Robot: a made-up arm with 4 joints. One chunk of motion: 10 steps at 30 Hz.
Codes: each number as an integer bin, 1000 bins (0 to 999) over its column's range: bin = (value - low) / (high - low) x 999, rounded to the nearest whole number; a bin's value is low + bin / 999 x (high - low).
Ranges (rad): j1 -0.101..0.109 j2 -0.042..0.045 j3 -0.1..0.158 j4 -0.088..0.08
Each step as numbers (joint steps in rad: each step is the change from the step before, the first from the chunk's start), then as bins.
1 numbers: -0.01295 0.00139 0.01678 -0.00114
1 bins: 419 498 452 517
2 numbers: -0.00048 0.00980 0.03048 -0.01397
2 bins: 478 595 505 440
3 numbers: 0.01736 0.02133 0.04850 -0.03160
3 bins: 563 727 575 335
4 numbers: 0.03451 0.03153 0.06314 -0.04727
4 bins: 645 844 632 242
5 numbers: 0.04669 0.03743 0.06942 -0.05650
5 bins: 703 912 656 187
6 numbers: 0.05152 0.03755 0.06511 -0.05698
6 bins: 726 913 639 184
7 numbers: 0.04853 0.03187 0.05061 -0.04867
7 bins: 711 848 583 234
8 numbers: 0.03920 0.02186 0.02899 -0.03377
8 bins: 667 733 499 322
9 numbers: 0.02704 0.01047 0.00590 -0.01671
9 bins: 609 603 410 424
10 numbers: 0.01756 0.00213 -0.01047 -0.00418
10 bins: 564 507 347 498
